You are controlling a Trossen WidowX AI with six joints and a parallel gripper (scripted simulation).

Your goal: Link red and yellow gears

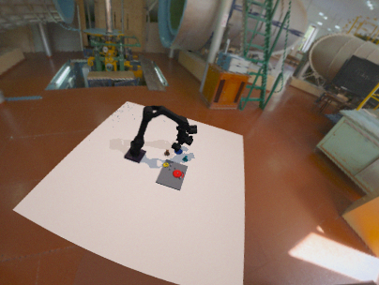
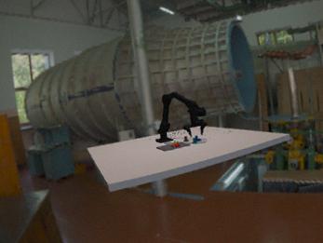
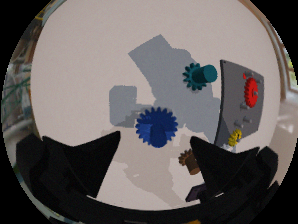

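Now: the blue gear 2 cm below my gripper tip. Also, from my gripper tip: brown gear: 8 cm behind, 5 cm to the right, 2 cm below; then teal gear: 7 cm to the right, 6 cm ahead, 2 cm below; then yellow gear: 17 cm to the right, 7 cm behind, 2 cm below.
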